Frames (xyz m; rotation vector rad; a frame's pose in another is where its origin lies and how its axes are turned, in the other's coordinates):
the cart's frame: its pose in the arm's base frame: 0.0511 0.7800 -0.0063 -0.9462 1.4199 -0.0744
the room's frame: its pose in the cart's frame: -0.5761 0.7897 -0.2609 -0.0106 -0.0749 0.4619
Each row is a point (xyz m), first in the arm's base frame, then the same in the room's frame.
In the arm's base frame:
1: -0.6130 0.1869 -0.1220
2: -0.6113 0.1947 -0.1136
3: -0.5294 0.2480 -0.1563
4: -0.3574 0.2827 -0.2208
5: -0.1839 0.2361 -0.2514
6: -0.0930 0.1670 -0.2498
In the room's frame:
1: 0.3786 -1.0728 -0.6472
2: 0.3690 -1.0688 -0.6421
3: 0.4041 -1.0627 -0.5416
4: 0.4672 -1.1175 -0.3744
5: 0.5118 -1.2454 -0.2525
6: 0.5259 -1.3521 -0.2142

